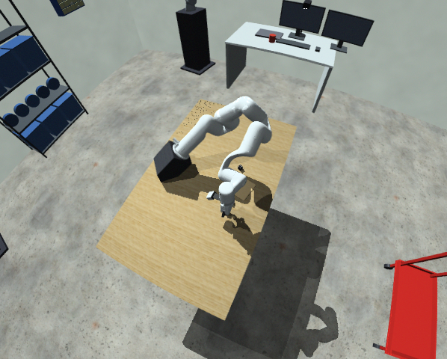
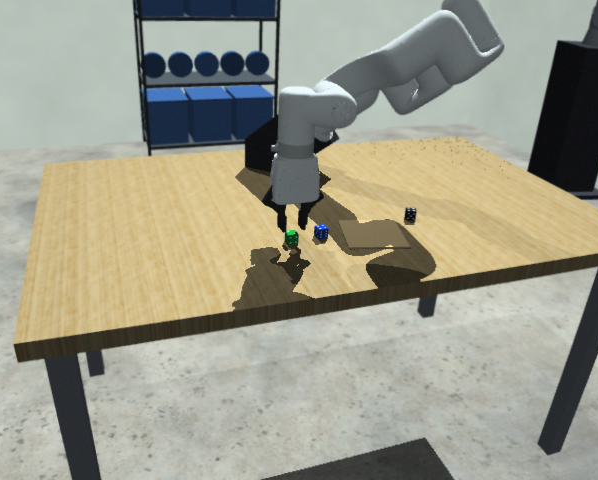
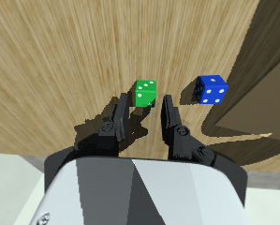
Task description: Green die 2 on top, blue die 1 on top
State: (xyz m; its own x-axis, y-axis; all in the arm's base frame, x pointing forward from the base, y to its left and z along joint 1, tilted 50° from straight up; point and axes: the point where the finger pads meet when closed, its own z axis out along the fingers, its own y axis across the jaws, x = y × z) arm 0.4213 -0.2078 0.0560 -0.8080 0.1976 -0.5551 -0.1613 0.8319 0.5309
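Now: the green die 4 cm below my hand. Also, from my hand: black die (11 cm behind, 31 cm to the left, 4 cm below); tan mat (3 cm behind, 20 cm to the left, 5 cm below); blue die (2 cm behind, 7 cm to the left, 4 cm below).
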